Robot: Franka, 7 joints.
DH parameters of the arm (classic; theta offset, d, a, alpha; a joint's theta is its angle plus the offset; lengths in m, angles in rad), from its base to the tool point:
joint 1: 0 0.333 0 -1.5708
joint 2: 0 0 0 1.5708
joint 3: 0 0.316 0.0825 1.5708
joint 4: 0 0 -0.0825 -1.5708
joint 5: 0 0.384 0 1.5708
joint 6: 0 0 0.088 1.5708
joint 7: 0 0.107 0 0
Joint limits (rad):
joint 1: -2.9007..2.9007
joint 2: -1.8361..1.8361
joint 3: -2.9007..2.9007
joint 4: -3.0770..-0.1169
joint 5: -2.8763..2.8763
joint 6: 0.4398..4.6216
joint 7: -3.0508..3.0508
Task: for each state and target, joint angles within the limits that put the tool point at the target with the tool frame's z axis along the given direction. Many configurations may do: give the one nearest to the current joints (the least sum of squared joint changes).
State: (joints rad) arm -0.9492 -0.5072 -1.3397 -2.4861 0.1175 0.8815 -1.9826
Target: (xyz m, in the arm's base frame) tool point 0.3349 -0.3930 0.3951 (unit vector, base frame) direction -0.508 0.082 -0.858
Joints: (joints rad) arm -0.2120 0.0876 -0.6081 -2.0141 -0.2756 1.6467 -1.9826
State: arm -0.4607 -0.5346 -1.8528 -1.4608 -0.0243 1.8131 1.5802
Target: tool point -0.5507 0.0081 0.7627 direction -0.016 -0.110 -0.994
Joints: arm -0.7064 -0.3675 -2.0968 -0.8473 -0.2422 1.1001 1.5802
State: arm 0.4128 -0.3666 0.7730 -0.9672 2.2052 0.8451 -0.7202
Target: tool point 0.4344 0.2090 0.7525 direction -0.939 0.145 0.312
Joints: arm -0.0716 0.1784 0.3430 -1.4831 2.0639 0.4777 -0.7202
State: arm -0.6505 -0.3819 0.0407 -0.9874 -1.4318 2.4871 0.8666
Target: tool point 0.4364 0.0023 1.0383 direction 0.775 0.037 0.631
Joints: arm -0.6896 0.2140 0.7919 -0.7981 -0.8037 3.2284 0.8666
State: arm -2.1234 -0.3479 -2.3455 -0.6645 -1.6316 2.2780 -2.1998
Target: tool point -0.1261 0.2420 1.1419 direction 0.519 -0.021 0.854
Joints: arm -2.0949 0.0440 -2.1569 -0.6296 -2.5211 2.1490 -2.1998
